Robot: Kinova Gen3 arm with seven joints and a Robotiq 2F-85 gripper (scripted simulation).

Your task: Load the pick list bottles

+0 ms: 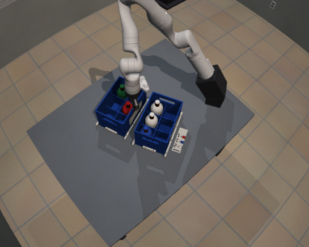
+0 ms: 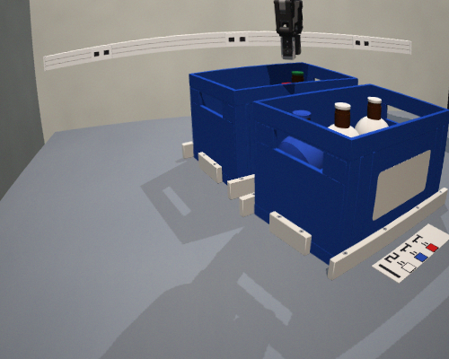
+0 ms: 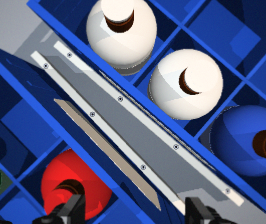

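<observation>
The red-label bottle lies 150 mm below my hand, 60 mm to the right of it and 10 mm behind it. Round my hand: white bottle: 150 mm below, 140 mm behind, 50 mm to the left; then green-label bottle: 170 mm to the right, 150 mm below, 60 mm behind; then blue-label bottle: 150 mm below, 120 mm to the left, 20 mm ahead.
</observation>
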